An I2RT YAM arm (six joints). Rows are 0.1 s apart.
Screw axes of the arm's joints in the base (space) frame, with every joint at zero. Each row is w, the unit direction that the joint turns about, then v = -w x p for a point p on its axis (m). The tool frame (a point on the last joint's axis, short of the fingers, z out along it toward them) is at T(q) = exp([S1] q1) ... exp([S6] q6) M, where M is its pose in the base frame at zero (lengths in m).
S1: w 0 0 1 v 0 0 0
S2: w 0 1 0 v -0.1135 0 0.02
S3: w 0 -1 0 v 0.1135 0 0.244
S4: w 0 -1 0 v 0.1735 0 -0.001
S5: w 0 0 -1 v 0 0.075 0
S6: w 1 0 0 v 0 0.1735 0
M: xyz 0.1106 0 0.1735 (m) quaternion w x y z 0.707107 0 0.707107 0
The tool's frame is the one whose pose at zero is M.
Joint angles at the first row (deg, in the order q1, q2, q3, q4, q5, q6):
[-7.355, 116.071, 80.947, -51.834, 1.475, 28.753]
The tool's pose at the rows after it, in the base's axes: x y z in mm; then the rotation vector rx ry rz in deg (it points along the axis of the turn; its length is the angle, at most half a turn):
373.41, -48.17, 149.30, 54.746, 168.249, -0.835
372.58, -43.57, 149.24, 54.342, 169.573, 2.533
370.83, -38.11, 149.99, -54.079, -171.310, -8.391
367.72, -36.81, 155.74, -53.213, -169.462, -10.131
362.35, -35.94, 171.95, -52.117, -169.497, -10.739
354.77, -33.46, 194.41, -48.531, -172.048, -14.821
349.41, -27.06, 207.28, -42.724, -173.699, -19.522
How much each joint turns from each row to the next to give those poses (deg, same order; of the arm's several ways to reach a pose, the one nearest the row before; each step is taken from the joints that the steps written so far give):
[0.109, 0.001, 0.001, -0.131, -0.371, 0.021]
[0.459, -0.001, -0.002, -0.720, -2.339, 0.000]
[0.416, -0.021, 0.134, -1.466, -4.044, -0.065]
[0.000, -0.439, 0.719, -2.841, -1.529, -0.262]
[0.000, -2.163, 0.721, -3.103, -0.438, -0.699]
[0.043, -3.716, 0.045, -1.794, -2.207, -2.493]
[0.656, -2.163, 0.000, -1.377, -2.885, -3.103]

